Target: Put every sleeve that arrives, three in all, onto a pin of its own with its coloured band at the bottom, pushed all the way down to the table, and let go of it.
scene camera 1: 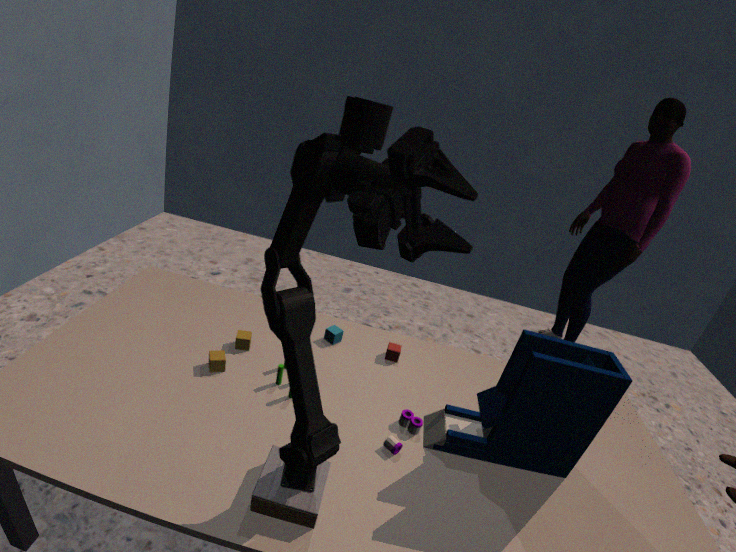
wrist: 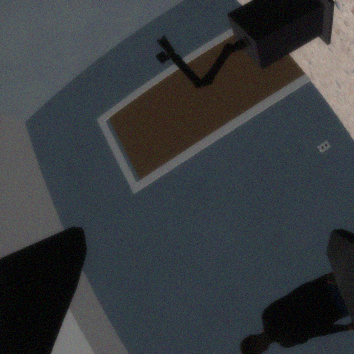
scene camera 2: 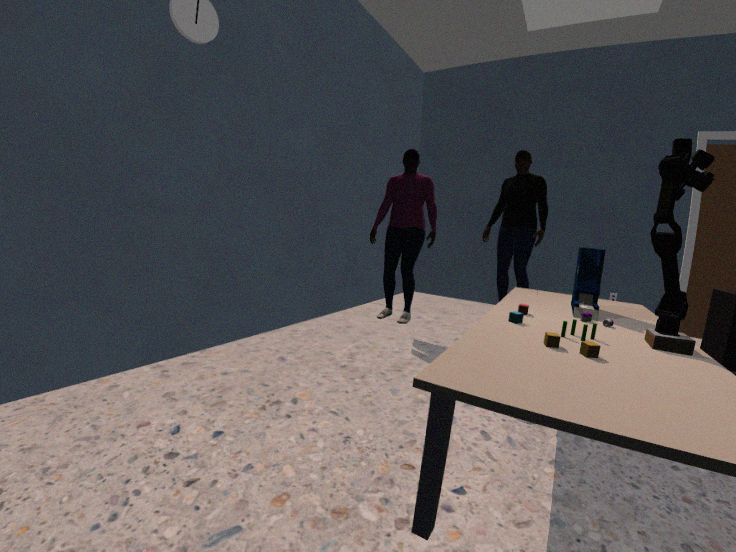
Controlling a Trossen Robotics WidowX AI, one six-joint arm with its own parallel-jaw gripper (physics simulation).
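My gripper [scene camera 1: 473, 222] [scene camera 2: 711, 168] [wrist: 211, 243] is open and empty, raised high above the table and pointing sideways. Two sleeves stand upright side by side in front of the blue chute, purple bands on top: one sleeve [scene camera 1: 404, 422] at the left, the other sleeve [scene camera 1: 414, 429] at the right. A third sleeve [scene camera 1: 389, 443] [scene camera 2: 608, 322] lies on its side nearer the arm's base, its purple band toward the lower right in scene camera 1. Several thin green pins stand upright, among them a pin [scene camera 1: 280, 374] [scene camera 2: 564, 329]; the arm partly hides the group in scene camera 1.
A tall blue chute [scene camera 1: 535, 409] [scene camera 2: 589, 270] stands on the table [scene camera 1: 148, 415] [scene camera 2: 535, 386]. Beyond the pins are two yellow blocks [scene camera 1: 243, 340] [scene camera 1: 216, 361], a cyan block [scene camera 1: 334, 334] [scene camera 2: 516, 317] and a red block [scene camera 1: 392, 352] [scene camera 2: 523, 309]. Two people stand beyond the table.
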